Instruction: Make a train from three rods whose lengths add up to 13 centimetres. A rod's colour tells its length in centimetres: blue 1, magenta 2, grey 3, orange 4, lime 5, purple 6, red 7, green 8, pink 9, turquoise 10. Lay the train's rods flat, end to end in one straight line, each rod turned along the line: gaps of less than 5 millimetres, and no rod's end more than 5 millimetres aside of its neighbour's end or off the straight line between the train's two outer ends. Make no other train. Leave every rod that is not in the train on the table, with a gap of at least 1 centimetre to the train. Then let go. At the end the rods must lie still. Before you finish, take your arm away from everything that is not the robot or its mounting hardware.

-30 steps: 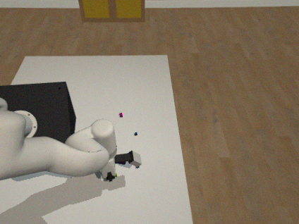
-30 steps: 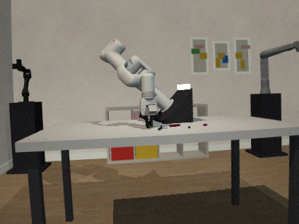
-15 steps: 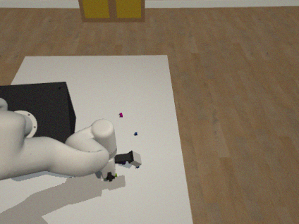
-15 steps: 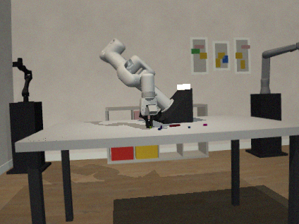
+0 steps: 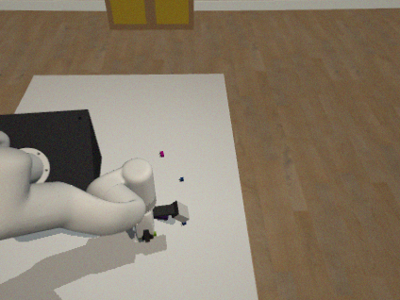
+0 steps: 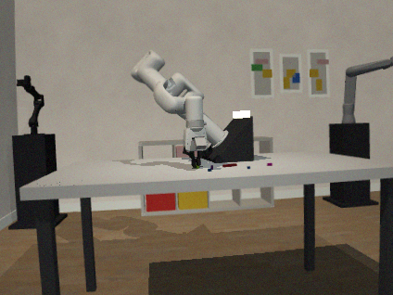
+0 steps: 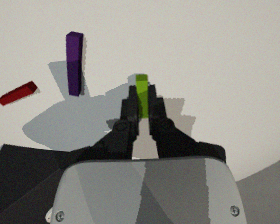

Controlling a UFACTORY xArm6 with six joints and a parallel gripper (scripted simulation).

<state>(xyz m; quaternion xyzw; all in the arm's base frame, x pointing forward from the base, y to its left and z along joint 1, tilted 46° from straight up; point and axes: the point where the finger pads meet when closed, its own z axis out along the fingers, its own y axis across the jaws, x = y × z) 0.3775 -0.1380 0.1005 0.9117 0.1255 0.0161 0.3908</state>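
The magenta rod is 320 mm to the left of my hand, 20 mm below it and 20 mm ahead of it. From my hand the other things lie so: red rod 150 mm to the left, 20 mm below, 20 mm behind; purple rod 70 mm to the left, 20 mm below, 20 mm ahead; lime rod 20 mm below.
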